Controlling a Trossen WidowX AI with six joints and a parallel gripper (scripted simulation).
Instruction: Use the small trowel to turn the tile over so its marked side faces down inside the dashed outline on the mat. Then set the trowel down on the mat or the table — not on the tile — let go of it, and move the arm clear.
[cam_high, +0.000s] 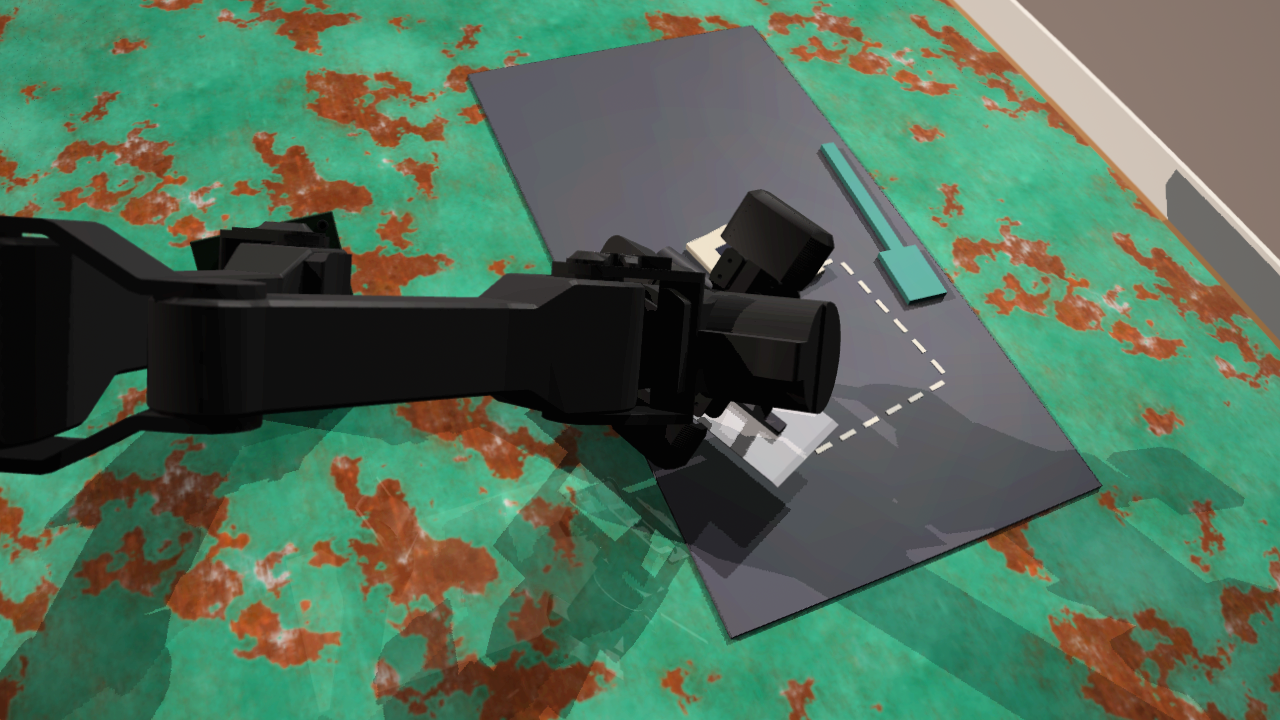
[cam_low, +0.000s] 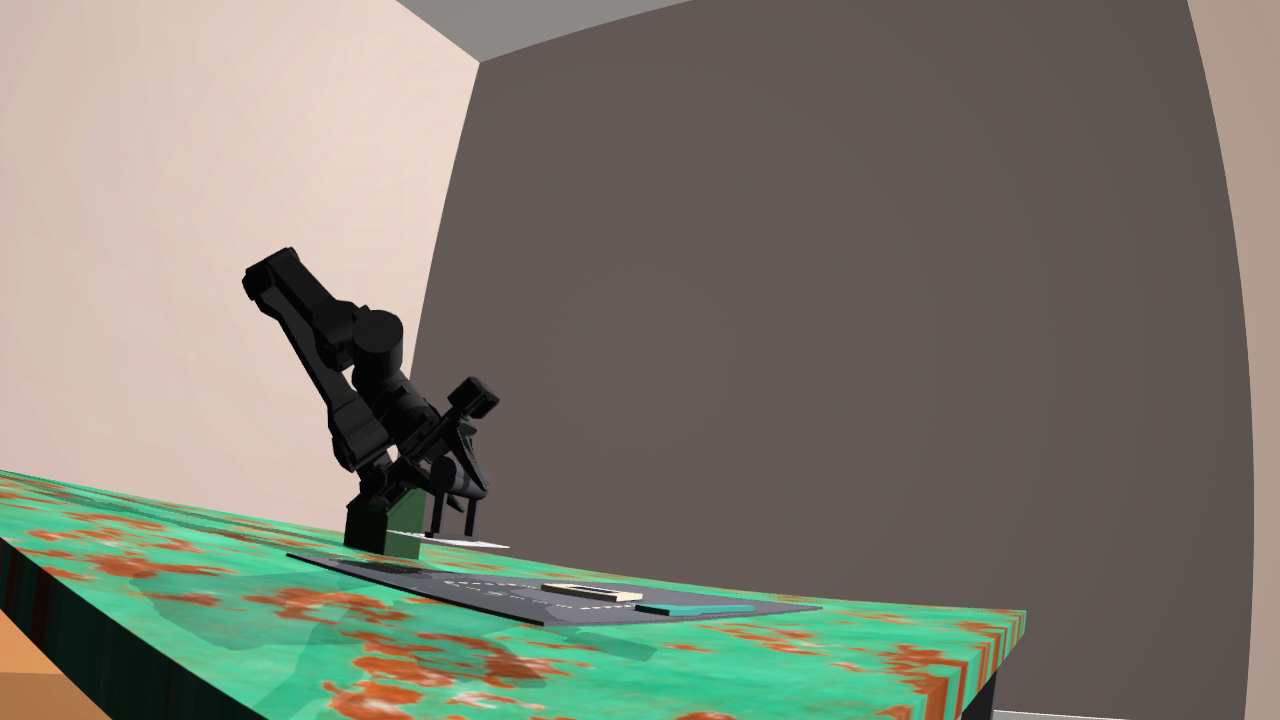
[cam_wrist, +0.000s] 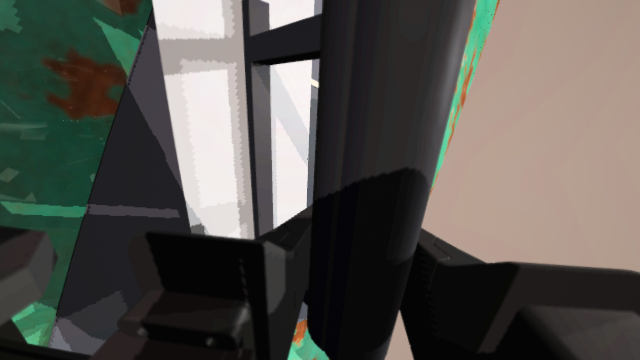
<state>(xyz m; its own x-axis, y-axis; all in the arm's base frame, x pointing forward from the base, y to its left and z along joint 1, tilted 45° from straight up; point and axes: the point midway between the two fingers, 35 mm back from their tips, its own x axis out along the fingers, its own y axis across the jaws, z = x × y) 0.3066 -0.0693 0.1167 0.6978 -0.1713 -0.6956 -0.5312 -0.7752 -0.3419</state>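
The cream tile is 130 mm to the left of my gripper tip, 80 mm below it and 70 mm ahead of it. Round my gripper tip: mat (150 mm to the left, 110 mm below, 70 mm ahead); teal flat tool (210 mm ahead, 140 mm to the left, 90 mm below).
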